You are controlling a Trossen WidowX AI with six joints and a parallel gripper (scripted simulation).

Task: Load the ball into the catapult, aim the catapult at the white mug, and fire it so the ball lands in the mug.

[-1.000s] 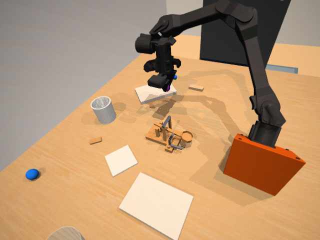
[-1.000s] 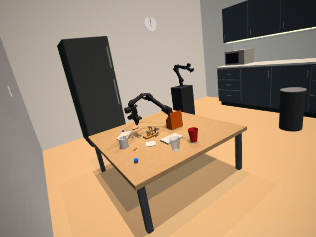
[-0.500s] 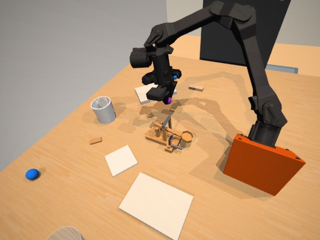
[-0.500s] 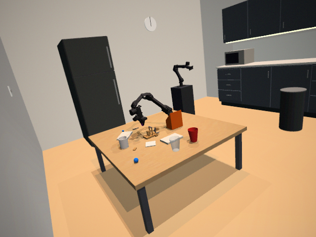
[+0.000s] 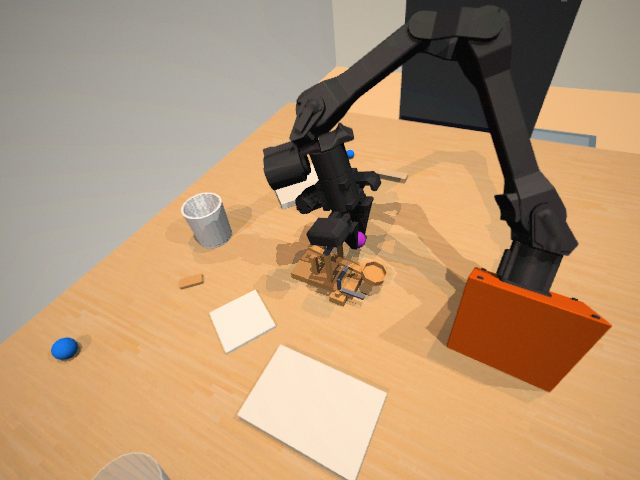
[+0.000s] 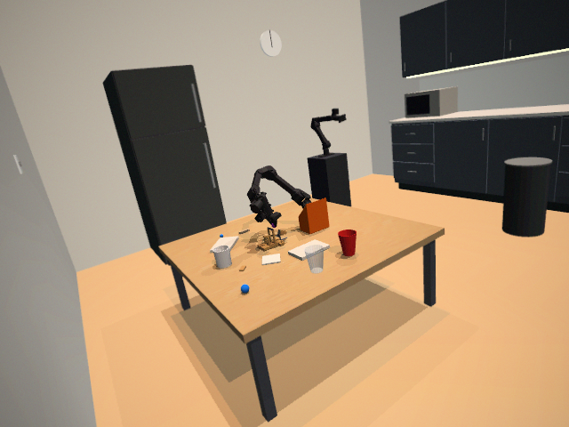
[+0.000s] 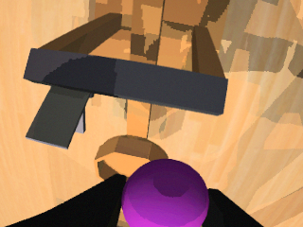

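Right now the wooden catapult is 50 mm below my gripper tip, 40 mm to the left of it and 20 mm ahead of it. Round my gripper tip: white mug: 370 mm ahead, 70 mm below, 20 mm to the left; then clear cup: 480 mm to the left, 80 mm ahead, 70 mm below; then purple ball: 10 mm above.
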